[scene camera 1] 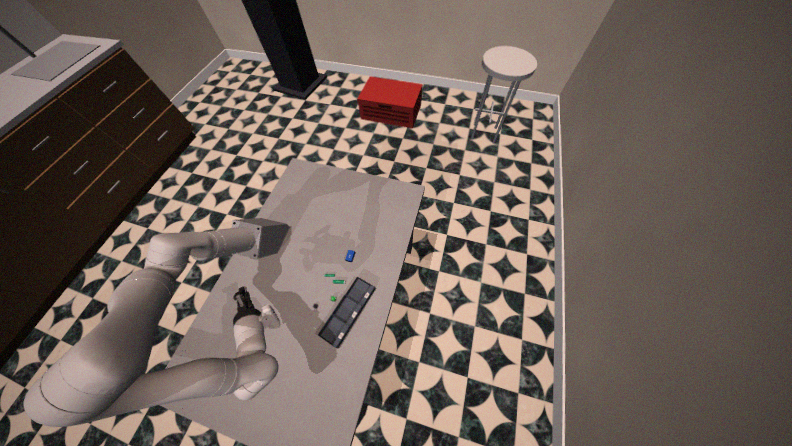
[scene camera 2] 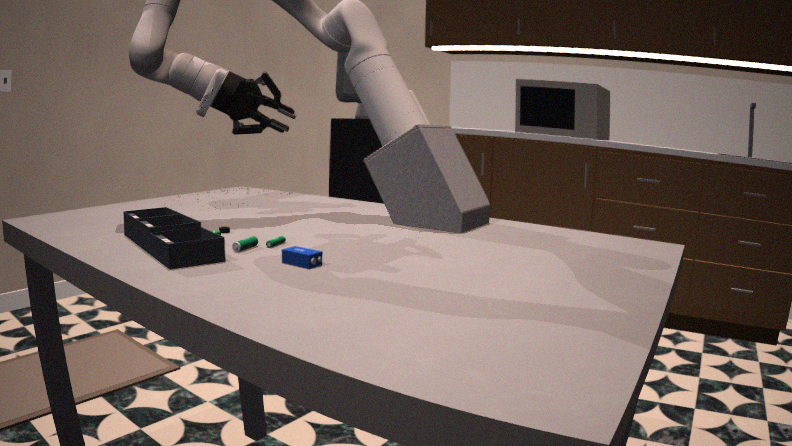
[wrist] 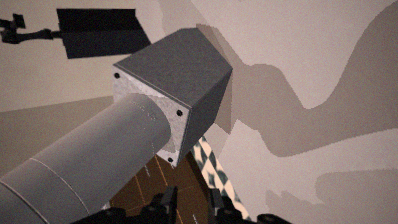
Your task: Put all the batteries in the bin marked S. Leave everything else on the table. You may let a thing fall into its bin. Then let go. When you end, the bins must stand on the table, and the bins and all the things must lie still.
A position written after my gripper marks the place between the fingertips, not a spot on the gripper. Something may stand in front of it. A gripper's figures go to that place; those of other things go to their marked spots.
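Scene:
There's a bin row (scene camera 2: pixel 173 251) at 70 cm from the lens, and a blue 9V battery (scene camera 2: pixel 297 256) at 71 cm from the lens. My gripper (scene camera 2: pixel 291 123) is 107 cm from the lens.

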